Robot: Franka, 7 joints.
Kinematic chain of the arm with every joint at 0, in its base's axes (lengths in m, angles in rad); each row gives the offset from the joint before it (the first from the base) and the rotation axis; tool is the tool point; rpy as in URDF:
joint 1: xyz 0 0 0.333 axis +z
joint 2: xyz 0 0 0 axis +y
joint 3: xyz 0 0 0.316 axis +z
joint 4: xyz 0.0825 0 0 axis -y
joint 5: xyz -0.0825 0 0.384 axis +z
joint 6: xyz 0 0 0 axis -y
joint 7: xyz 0.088 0 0 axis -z
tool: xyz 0 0 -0.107 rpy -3.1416 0 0
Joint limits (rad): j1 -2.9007..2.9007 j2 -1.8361..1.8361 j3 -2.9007..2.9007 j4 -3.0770..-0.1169 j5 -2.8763..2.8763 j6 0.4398..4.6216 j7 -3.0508..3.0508
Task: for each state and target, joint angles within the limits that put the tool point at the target. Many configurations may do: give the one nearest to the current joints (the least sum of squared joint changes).
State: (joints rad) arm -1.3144 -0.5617 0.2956 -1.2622 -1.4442 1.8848 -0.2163
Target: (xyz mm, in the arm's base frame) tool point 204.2 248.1 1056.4
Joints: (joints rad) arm -1.3169 -0.8877 0.6494 -1.1265 -1.4603 2.0012 -0.2163
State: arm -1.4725 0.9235 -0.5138 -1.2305 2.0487 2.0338 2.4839
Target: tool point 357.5 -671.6 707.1
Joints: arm -0.9969 0.7251 -0.3247 -0.6832 2.1297 2.0987 2.4839
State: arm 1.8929 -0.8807 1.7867 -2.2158 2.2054 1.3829 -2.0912
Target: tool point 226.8 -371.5 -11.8
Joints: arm 2.5136 -1.0175 2.6146 -2.2322 2.0999 1.3052 -2.0912
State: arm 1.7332 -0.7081 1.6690 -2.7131 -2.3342 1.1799 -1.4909
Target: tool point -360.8 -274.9 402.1
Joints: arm 2.1604 -0.7509 1.7326 -2.5913 -2.3362 0.9862 -1.4909
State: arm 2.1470 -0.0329 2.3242 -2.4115 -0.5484 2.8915 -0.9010
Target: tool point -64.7 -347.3 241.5
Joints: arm 2.0802 0.2216 2.3105 -2.8904 -0.5829 2.8390 -0.9010
